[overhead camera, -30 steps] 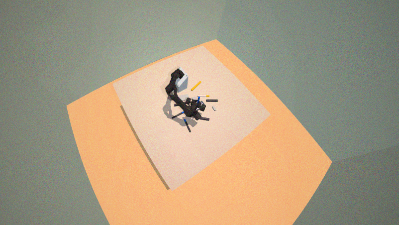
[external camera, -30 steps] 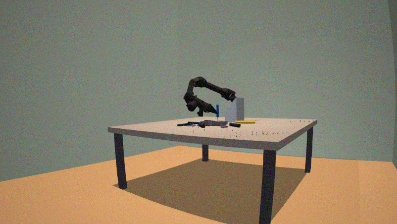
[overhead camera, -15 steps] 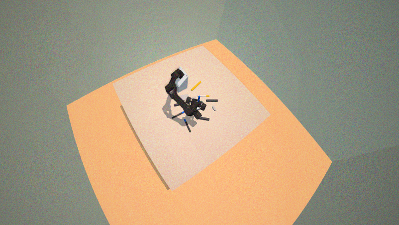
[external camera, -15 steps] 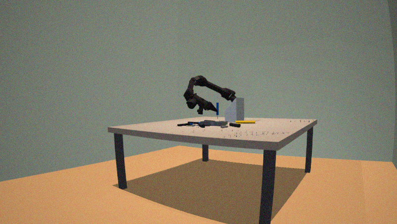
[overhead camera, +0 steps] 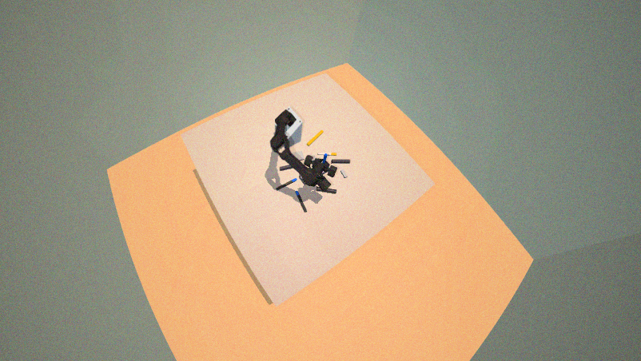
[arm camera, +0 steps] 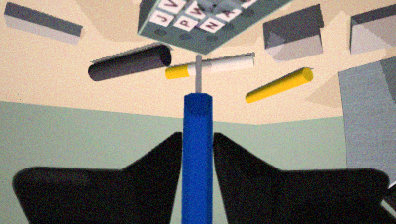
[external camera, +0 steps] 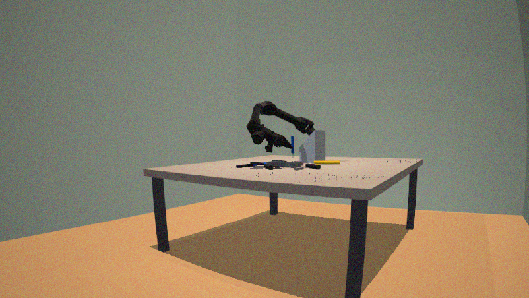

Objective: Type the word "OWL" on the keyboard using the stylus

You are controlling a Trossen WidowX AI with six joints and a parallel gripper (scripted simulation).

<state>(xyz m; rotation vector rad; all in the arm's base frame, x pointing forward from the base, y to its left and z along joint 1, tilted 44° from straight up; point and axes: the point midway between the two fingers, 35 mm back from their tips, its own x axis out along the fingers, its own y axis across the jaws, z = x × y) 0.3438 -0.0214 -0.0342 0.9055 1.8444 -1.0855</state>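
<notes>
The grey block is 90 mm below my gripper tip, 90 mm behind it and 20 mm to the right of it. Round my gripper tip: yellow-tipped marker 110 mm to the left, 100 mm below, 70 mm behind; then yellow cylinder 220 mm behind, 100 mm to the left, 90 mm below; then blue stylus 10 mm below.
</notes>
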